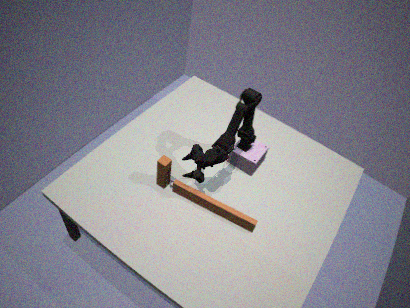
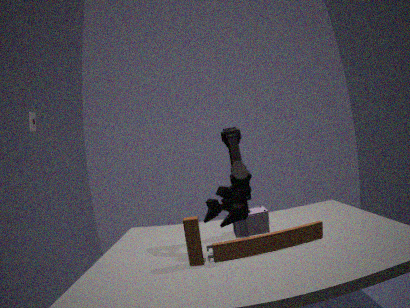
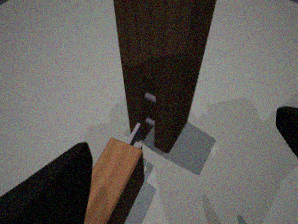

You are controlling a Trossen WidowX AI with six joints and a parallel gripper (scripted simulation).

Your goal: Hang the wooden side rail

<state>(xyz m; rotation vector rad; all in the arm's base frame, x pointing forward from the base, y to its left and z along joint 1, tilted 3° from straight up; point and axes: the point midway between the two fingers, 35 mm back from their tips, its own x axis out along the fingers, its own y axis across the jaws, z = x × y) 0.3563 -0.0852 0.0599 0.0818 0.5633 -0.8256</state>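
My gripper tip is now 50 mm short of the headboard post, 70 mm to the left of it and 50 mm above it.
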